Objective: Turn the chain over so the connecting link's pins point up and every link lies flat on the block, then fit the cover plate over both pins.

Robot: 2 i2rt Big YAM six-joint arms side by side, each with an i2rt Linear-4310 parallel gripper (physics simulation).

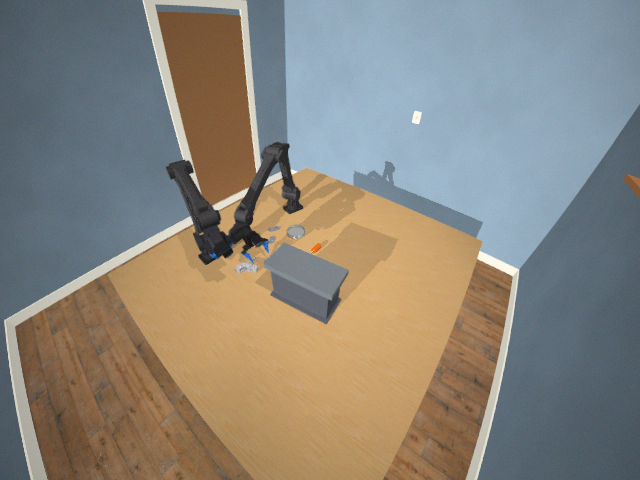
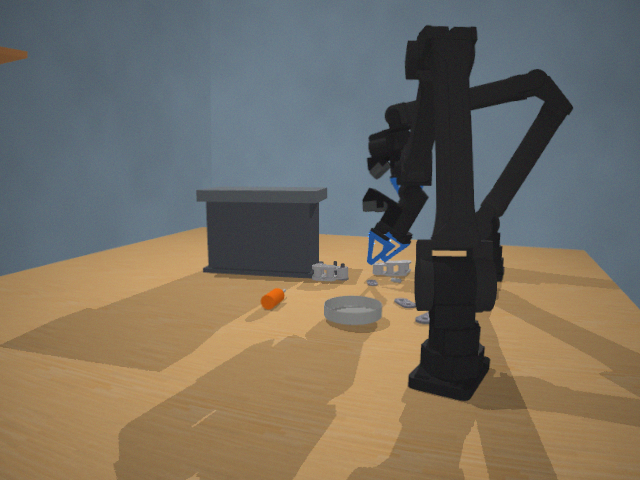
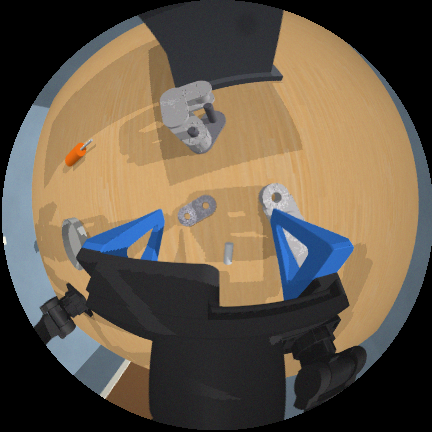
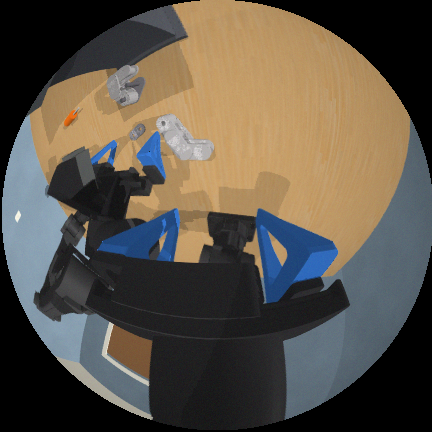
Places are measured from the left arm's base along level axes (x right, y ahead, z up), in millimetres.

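Where they show: left gripper, fingertip midpoint: (image 1: 261, 258) (image 2: 376, 262) (image 3: 216, 214) (image 4: 134, 136); right gripper, fingertip midpoint: (image 4: 217, 214); left arm's base at its link origin: (image 1: 293, 208) (image 2: 450, 377) (image 3: 79, 298); right arm's base at its link origin: (image 3: 309, 333) (image 4: 231, 225).
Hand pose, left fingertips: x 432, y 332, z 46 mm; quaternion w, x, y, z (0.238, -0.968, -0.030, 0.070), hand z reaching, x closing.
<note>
Each offset is from my left fingertips to the top centre of the thing. "pt": to the spot under its first point.
A grey chain piece @[pt dx -64, dy +96, dz -23 mm] (image 2: 329, 271) (image 3: 175, 107) (image 4: 116, 86) lies on the table at the block's foot, two dark pins standing up from its link. A lighter bent chain piece @[pt dx +84, dy +1, dz -15 mm] (image 1: 247, 267) (image 2: 391, 267) (image 3: 276, 188) (image 4: 182, 142) lies apart from it. The grey block @[dx -55, dy +311, dz +174 mm] (image 1: 310, 266) (image 2: 262, 237) (image 3: 225, 45) stands bare on top. A two-hole plate @[dx -30, dy -5, dz -43 mm] (image 2: 372, 283) (image 3: 196, 210) lies flat; which plate is the cover plate I cannot tell. My left gripper (image 1: 260, 257) (image 2: 377, 261) (image 3: 216, 214) is open and empty, low above the table by the lighter piece. My right gripper (image 4: 217, 214) is partly open and empty, higher.
An orange-handled screwdriver @[dx -282, dy +91, dz -16 mm] (image 1: 316, 248) (image 2: 272, 298) (image 3: 76, 154) and a round grey dish @[dx -290, dy -95, dz -14 mm] (image 1: 296, 230) (image 2: 353, 311) lie on the table. Two more plates @[dx -144, dy -139, dz -42 mm] (image 2: 404, 302) @[dx -206, dy -218, dz -41 mm] (image 2: 422, 318) lie near the left arm's base. A small cylinder @[dx +12, dy -50, dz -36 mm] (image 3: 228, 253) lies below the left gripper.
</note>
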